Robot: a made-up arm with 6 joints. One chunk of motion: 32 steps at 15 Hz.
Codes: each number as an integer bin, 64 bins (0 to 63) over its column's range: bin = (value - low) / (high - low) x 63, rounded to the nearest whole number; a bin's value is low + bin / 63 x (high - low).
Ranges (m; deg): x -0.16..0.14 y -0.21..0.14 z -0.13..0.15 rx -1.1..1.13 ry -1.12..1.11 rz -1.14..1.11
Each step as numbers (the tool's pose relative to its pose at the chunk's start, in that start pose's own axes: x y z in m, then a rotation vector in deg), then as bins.
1 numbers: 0.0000 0.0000 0.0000 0.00 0.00 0.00
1 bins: 34 38 29 31 32 32
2 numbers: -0.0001 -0.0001 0.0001 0.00 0.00 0.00
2 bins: 34 38 29 31 32 32
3 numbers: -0.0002 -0.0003 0.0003 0.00 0.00 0.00
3 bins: 34 38 29 31 32 32
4 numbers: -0.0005 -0.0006 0.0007 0.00 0.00 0.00
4 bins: 33 38 29 31 32 32
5 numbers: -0.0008 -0.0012 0.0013 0.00 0.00 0.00
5 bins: 33 38 30 31 32 32
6 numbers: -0.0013 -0.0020 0.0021 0.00 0.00 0.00
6 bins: 33 37 30 31 32 32
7 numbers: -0.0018 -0.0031 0.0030 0.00 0.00 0.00
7 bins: 33 37 30 31 32 32
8 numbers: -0.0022 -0.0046 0.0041 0.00 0.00 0.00
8 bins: 33 37 30 31 32 32
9 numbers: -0.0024 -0.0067 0.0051 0.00 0.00 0.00
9 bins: 33 37 30 31 32 32
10 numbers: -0.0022 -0.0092 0.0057 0.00 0.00 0.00
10 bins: 33 36 31 31 32 32
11 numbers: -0.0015 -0.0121 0.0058 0.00 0.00 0.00
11 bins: 33 36 31 31 32 32
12 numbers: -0.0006 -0.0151 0.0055 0.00 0.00 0.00
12 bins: 33 35 30 31 32 32
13 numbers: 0.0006 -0.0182 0.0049 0.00 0.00 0.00
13 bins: 34 35 30 31 32 32
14 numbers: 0.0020 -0.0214 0.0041 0.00 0.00 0.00
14 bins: 34 34 30 31 32 32
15 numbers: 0.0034 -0.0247 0.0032 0.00 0.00 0.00
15 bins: 34 33 30 31 32 32
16 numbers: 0.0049 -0.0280 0.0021 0.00 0.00 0.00
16 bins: 35 33 30 31 32 32
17 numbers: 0.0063 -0.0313 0.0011 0.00 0.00 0.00
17 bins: 35 32 29 31 32 32
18 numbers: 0.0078 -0.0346 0.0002 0.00 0.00 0.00
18 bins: 35 32 29 31 32 32
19 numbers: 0.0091 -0.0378 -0.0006 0.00 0.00 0.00
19 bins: 36 31 29 31 32 32
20 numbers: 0.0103 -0.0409 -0.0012 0.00 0.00 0.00
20 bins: 36 30 29 31 32 32
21 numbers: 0.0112 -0.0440 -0.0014 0.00 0.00 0.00
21 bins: 36 30 29 31 32 32
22 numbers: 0.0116 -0.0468 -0.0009 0.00 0.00 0.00
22 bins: 36 29 29 31 32 32
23 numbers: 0.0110 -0.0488 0.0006 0.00 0.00 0.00
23 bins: 36 29 29 31 32 32
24 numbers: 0.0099 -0.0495 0.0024 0.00 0.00 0.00
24 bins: 36 29 30 31 32 32
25 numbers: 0.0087 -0.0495 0.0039 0.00 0.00 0.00
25 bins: 35 29 30 31 32 32
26 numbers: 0.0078 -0.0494 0.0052 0.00 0.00 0.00
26 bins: 35 29 30 31 32 32
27 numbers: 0.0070 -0.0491 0.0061 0.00 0.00 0.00
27 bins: 35 29 31 31 32 32
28 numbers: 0.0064 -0.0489 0.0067 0.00 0.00 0.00
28 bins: 35 29 31 31 32 32
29 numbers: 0.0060 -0.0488 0.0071 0.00 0.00 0.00
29 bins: 35 29 31 31 32 32
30 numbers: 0.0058 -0.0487 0.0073 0.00 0.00 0.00
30 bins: 35 29 31 31 32 32
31 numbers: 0.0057 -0.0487 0.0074 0.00 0.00 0.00
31 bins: 35 29 31 31 32 32
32 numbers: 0.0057 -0.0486 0.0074 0.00 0.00 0.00
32 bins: 35 29 31 31 32 32
